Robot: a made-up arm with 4 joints. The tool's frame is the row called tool. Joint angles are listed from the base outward. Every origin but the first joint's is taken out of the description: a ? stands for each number. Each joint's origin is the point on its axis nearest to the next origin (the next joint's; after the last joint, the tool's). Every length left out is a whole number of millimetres.
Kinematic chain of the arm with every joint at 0, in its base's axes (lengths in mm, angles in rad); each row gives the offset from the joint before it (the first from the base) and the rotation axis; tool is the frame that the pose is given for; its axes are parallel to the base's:
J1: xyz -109 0 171 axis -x
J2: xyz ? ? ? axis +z
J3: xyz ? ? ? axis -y
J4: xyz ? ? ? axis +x
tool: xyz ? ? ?
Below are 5 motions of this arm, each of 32 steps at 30 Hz.
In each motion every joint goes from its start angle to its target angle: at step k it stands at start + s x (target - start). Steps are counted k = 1, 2, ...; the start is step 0. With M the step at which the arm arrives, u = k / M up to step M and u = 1 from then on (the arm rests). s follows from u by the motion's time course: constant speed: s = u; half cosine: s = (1 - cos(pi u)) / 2; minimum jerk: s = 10 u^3 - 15 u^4 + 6 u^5.
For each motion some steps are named. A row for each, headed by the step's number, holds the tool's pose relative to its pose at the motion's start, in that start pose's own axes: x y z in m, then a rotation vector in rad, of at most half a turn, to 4 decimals.
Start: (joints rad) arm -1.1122 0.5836 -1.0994 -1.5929
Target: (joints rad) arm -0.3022 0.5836 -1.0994 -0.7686
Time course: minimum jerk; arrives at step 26
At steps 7, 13, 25, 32:
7: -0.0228 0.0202 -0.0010 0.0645 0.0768 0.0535
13: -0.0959 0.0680 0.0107 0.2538 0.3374 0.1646
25: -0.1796 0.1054 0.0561 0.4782 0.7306 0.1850
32: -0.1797 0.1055 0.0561 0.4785 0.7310 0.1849

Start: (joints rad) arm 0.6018 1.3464 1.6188 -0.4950
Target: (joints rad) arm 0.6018 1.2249 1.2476 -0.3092
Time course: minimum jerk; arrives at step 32
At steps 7, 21, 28, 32:
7: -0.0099 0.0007 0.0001 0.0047 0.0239 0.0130
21: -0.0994 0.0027 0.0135 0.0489 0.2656 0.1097
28: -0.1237 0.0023 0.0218 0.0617 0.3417 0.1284
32: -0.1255 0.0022 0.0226 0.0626 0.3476 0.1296

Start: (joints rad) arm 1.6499 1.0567 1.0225 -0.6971
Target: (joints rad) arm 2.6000 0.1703 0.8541 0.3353
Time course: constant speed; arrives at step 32
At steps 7, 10, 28, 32:
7: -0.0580 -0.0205 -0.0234 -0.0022 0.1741 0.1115
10: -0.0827 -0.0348 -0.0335 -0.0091 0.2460 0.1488
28: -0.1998 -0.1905 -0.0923 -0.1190 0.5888 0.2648
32: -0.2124 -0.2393 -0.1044 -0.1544 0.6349 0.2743

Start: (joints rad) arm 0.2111 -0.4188 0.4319 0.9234
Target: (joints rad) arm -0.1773 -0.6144 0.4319 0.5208
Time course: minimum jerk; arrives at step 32
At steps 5, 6, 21, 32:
5: 0.0035 0.0026 -0.0020 -0.0048 -0.0048 -0.0097
6: 0.0058 0.0042 -0.0033 -0.0079 -0.0078 -0.0159
21: 0.0857 0.0567 -0.0365 -0.1319 -0.0689 -0.2771
32: 0.1066 0.0693 -0.0419 -0.1716 -0.0653 -0.3645

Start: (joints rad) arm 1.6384 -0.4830 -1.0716 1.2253
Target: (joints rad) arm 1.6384 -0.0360 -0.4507 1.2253
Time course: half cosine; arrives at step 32
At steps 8, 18, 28, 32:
8: -0.0081 -0.0408 -0.0003 -0.0560 0.0011 0.0970
18: -0.0263 -0.1608 0.0161 -0.2081 0.0350 0.4045
28: -0.0338 -0.2480 0.0450 -0.3047 0.0948 0.6590
32: -0.0343 -0.2565 0.0486 -0.3133 0.1027 0.6857

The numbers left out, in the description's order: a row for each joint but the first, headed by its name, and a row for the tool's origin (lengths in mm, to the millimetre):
J2: 0 -107 -132
J3: -64 304 0
J4: -87 0 -116
tool: 0 104 -220

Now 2 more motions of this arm.
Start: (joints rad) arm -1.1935 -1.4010 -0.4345 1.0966
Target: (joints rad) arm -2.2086 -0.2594 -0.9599 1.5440
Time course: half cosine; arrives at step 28
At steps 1, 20, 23, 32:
1: -0.0028 -0.0003 0.0005 0.0004 0.0053 -0.0027
20: -0.4220 0.1200 0.4639 0.1653 1.3000 -0.7324
23: -0.4156 0.1393 0.5482 0.1863 1.4702 -0.8191
32: -0.4035 0.1486 0.6040 0.1992 1.5862 -0.8732

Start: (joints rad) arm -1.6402 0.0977 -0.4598 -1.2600
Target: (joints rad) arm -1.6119 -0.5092 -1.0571 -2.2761
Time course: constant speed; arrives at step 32
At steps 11, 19, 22, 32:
11: -0.0215 -0.0966 0.0354 -0.2439 0.2085 0.1783
19: -0.0141 -0.1733 0.0690 -0.3907 0.3058 0.3483
22: -0.0054 -0.2025 0.0810 -0.4384 0.3288 0.4177
32: 0.0453 -0.2968 0.1111 -0.5671 0.3476 0.6577

